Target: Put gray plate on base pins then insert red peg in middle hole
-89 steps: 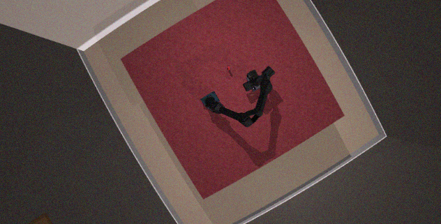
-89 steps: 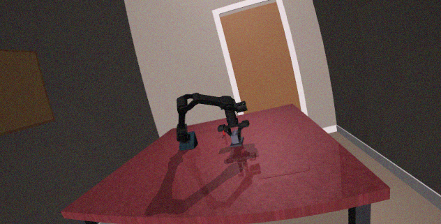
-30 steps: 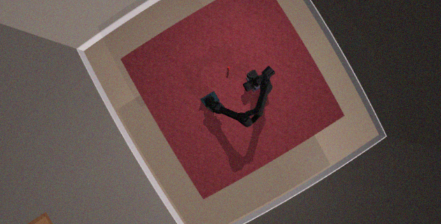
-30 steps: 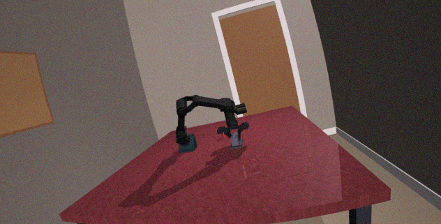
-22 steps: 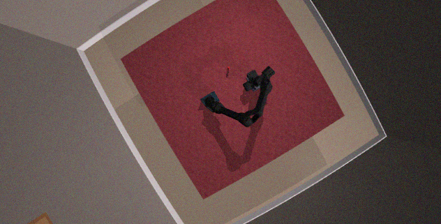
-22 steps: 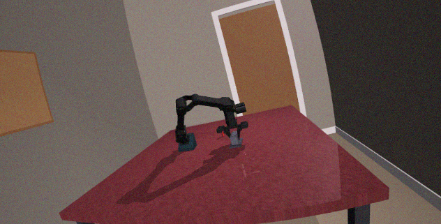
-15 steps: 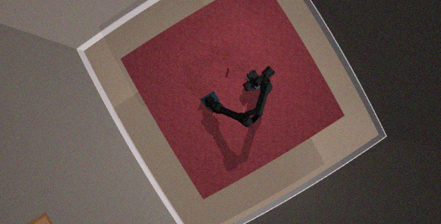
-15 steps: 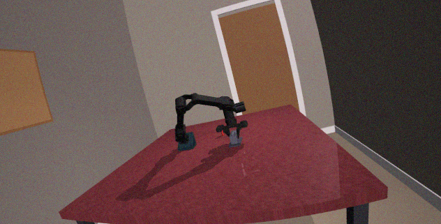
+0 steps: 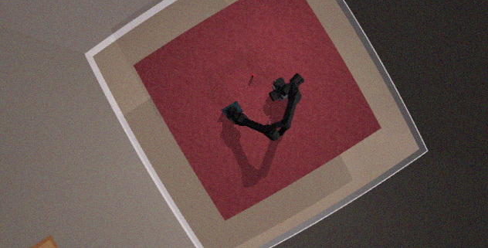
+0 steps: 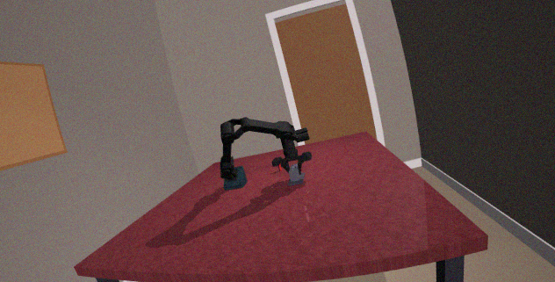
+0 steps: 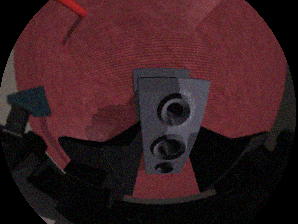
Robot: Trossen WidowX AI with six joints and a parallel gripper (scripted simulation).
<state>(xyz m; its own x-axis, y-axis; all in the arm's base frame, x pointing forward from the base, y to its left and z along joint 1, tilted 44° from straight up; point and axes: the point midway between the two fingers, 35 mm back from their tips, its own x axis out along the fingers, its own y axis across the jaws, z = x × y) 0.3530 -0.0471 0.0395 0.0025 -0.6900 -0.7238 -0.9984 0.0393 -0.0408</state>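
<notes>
My gripper tip is 1 cm above the base. The rest, counted from my gripper tip: red peg: 11 cm behind, 19 cm to the left, 2 cm above; then gray plate: 3 cm above.
</notes>
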